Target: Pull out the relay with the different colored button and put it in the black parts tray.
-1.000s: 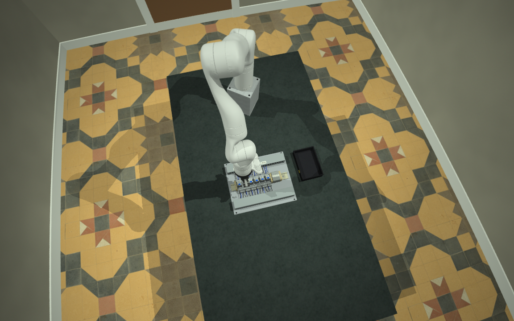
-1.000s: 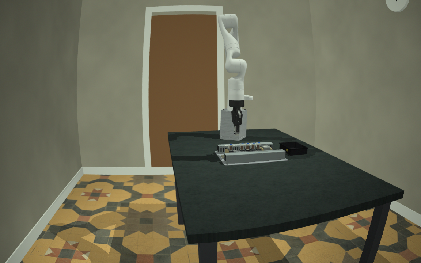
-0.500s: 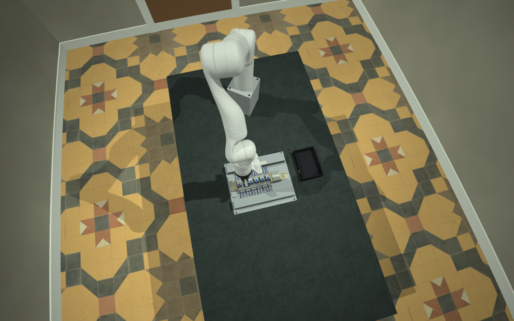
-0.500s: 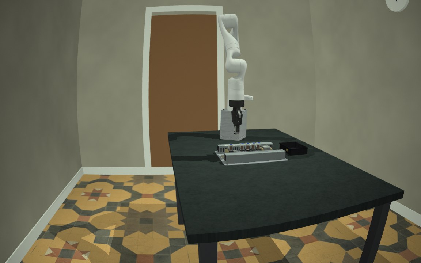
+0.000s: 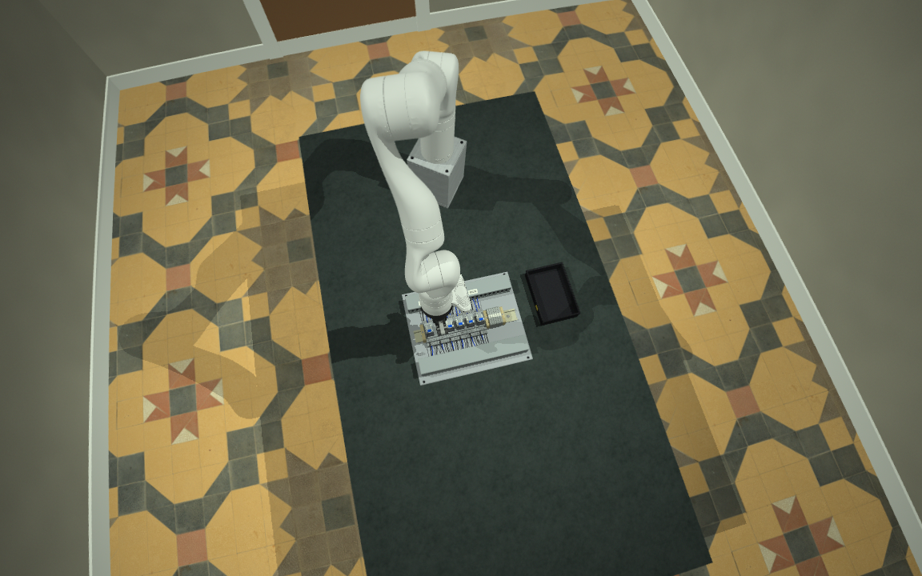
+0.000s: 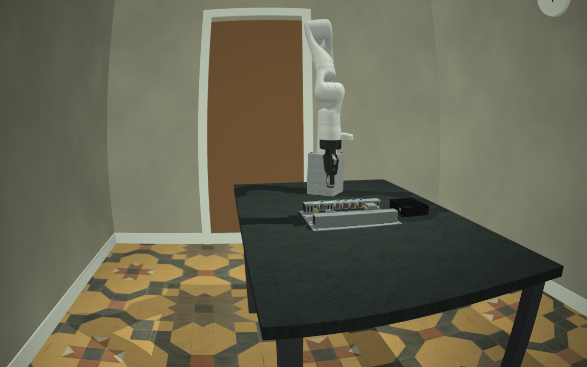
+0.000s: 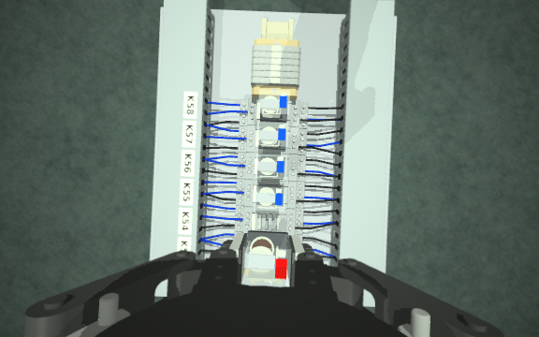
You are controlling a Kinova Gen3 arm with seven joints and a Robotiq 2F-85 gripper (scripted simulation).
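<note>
Now: the black parts tray 34 cm to the left of my hand, 12 cm below it and 2 cm ahead of it. The rest, counted from my hand: panel: 14 cm below, 7 cm to the left, 1 cm ahead; then clear relay: 1 cm below.
</note>
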